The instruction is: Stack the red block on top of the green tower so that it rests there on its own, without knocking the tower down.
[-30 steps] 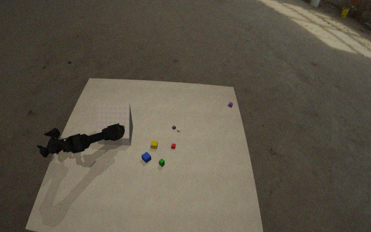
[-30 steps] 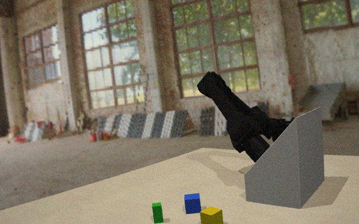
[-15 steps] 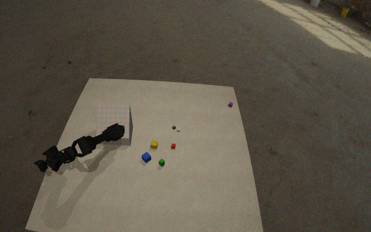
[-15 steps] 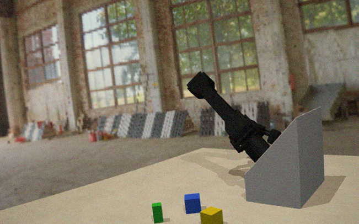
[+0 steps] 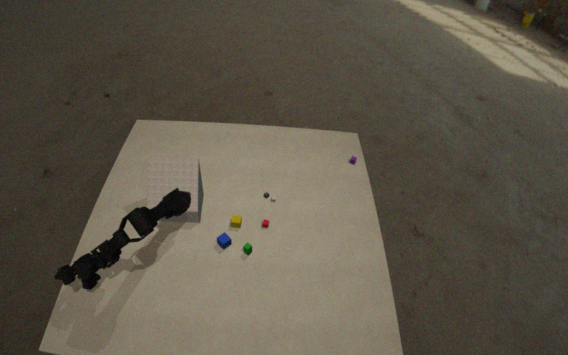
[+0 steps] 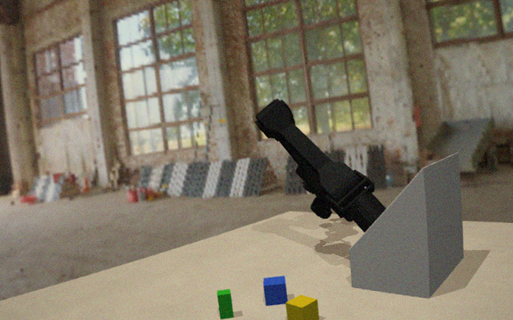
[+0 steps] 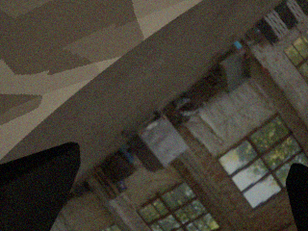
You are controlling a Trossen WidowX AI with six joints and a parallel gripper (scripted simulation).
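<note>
Now: gripper tip 76 cm short of the red block, 37 cm to the right of it and 5 cm above it. Also, from my gripper tip: blue block 60 cm ahead, 26 cm to the left, 4 cm below; then purple cube 119 cm ahead, 80 cm to the left, 5 cm below; then yellow block 64 cm ahead, 36 cm to the left, 5 cm below.
</note>
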